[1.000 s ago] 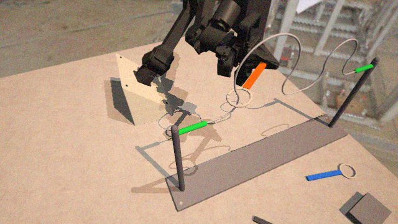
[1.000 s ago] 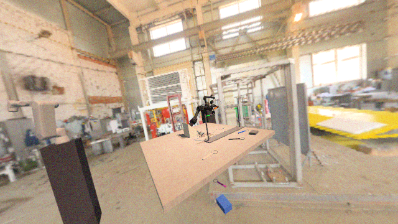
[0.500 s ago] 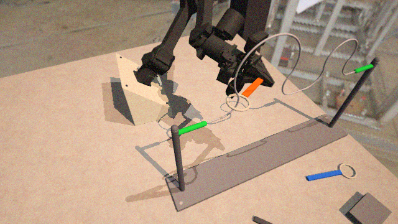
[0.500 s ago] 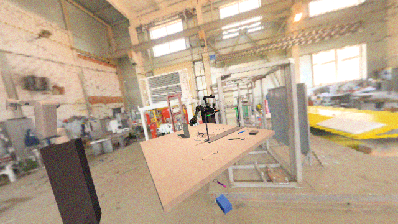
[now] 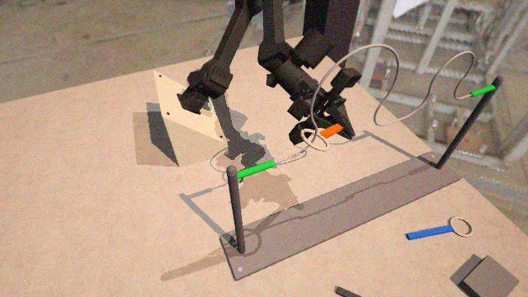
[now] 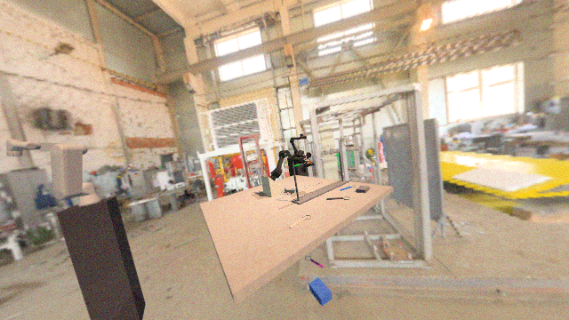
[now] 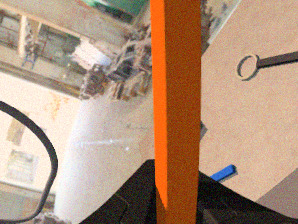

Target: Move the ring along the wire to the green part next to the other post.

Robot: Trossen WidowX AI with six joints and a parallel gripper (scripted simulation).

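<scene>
Now: gripper tip 70 mm to the left of the orange-handled ring and 40 mm below it. Also, from my gripper tip: dark-handled ring (260 mm ahead, 40 mm to the right, 250 mm below); blue-handled ring (180 mm ahead, 210 mm to the left, 250 mm below); grey block (320 mm ahead, 190 mm to the left, 240 mm below).
</scene>
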